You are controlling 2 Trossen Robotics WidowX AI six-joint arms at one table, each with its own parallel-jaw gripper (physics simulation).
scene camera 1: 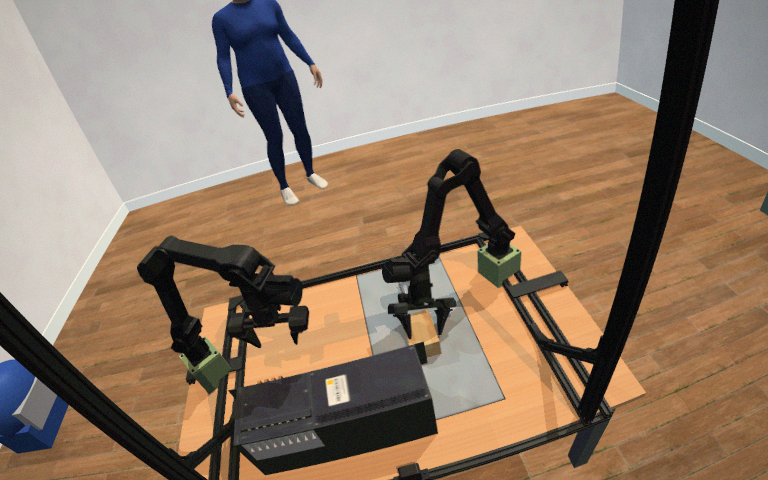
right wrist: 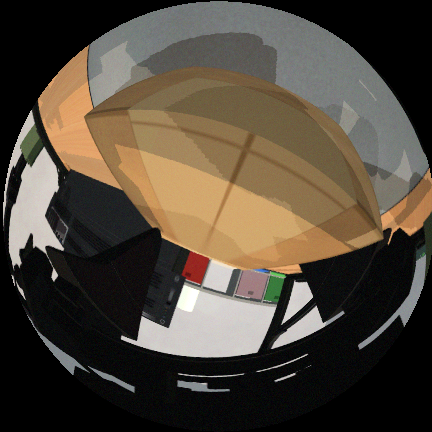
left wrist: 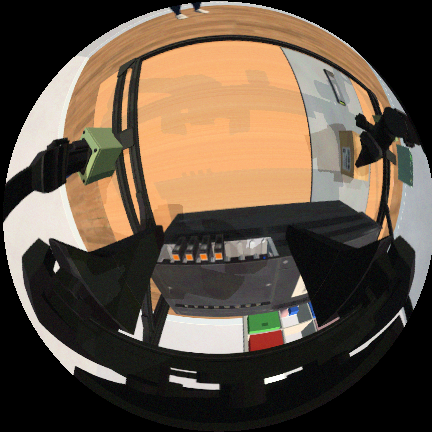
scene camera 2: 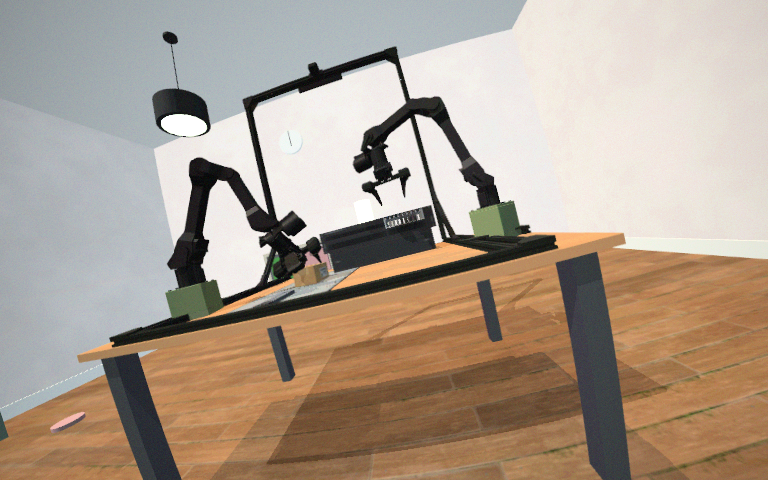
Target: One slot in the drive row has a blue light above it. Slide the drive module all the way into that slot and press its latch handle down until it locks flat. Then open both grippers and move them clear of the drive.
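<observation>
The drive module lies on the grey mat, in the upper right of the left wrist view. The dark drive chassis stands on the table. Its drive row holds several orange-marked modules, with empty slots beside them. A small blue light shows near the row's right end; its exact slot is unclear. My left gripper is open, above and behind the row. My right gripper is open, its fingers around a cardboard box's sides without gripping it.
The cardboard box sits on the mat close to the chassis end, apart from the drive module. Black frame rails border the table, and tall posts rise from it. Coloured bins stand beyond.
</observation>
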